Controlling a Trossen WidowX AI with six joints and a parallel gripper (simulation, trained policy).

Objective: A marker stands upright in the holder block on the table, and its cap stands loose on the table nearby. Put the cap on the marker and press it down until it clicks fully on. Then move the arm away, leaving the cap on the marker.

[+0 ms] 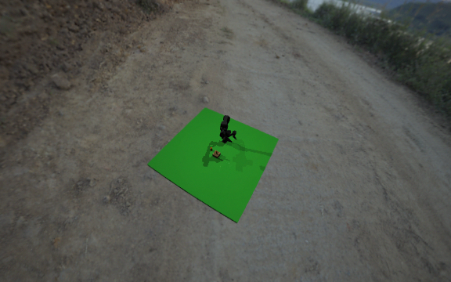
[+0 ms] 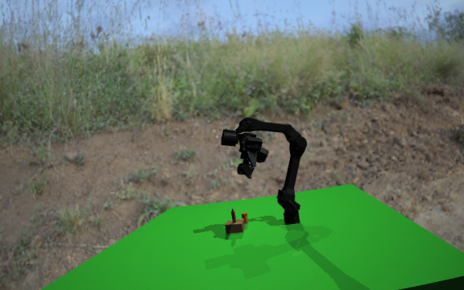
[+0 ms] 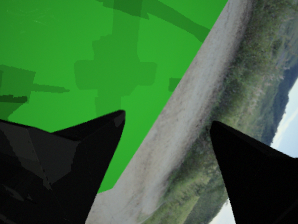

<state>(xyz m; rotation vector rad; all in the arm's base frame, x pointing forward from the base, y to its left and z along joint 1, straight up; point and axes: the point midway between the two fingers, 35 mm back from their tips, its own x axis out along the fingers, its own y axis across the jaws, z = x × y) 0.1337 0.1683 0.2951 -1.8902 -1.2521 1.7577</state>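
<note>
Right now the orange cap is 27 cm to the right of my gripper tip, 25 cm below it and 10 cm ahead of it. Also, from my gripper tip: brown holder block 25 cm below, 17 cm to the right, 13 cm ahead.
</note>
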